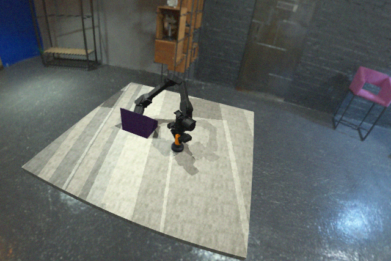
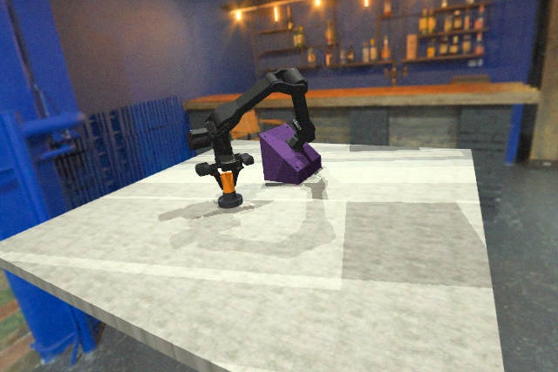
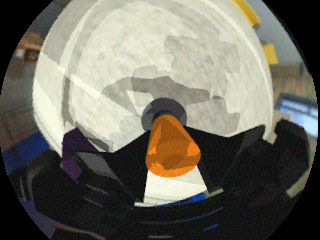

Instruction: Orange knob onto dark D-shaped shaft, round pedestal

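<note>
Right now the orange knob is 2 cm above my gripper tip. Round my gripper tip: pedestal (3 cm below).
</note>
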